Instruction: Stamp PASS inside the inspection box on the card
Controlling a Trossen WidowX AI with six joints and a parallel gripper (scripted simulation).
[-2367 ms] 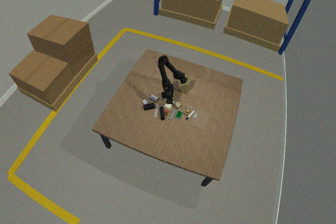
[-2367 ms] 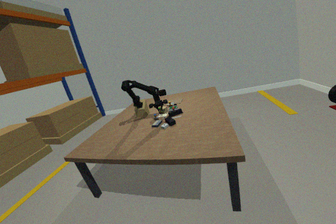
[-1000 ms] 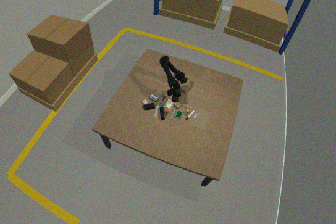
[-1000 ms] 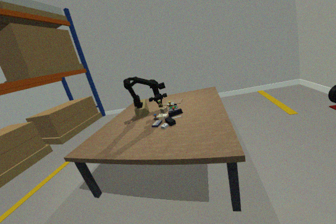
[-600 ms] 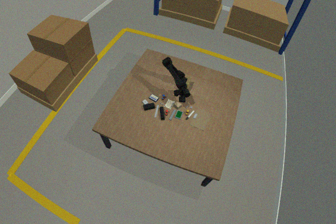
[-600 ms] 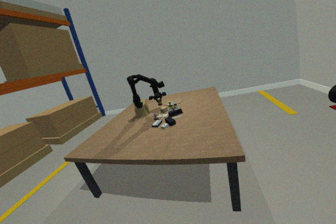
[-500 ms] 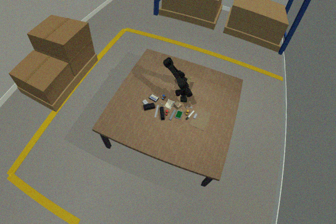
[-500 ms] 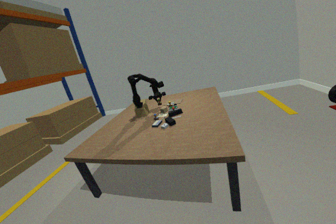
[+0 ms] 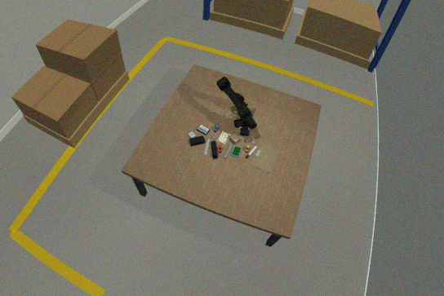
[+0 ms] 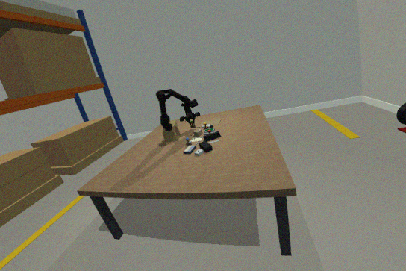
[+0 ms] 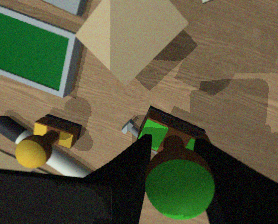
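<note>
Now: gripper tip 60 mm above the tan block, 50 mm to the left of it and 50 mm short of it. The rest, counted from my gripper tip: green stamp: right at my gripper tip; then grey square plate: 90 mm to the left, 80 mm below; then yellow-knobbed stamp: 100 mm ahead, 70 mm to the left, 60 mm below.
</note>
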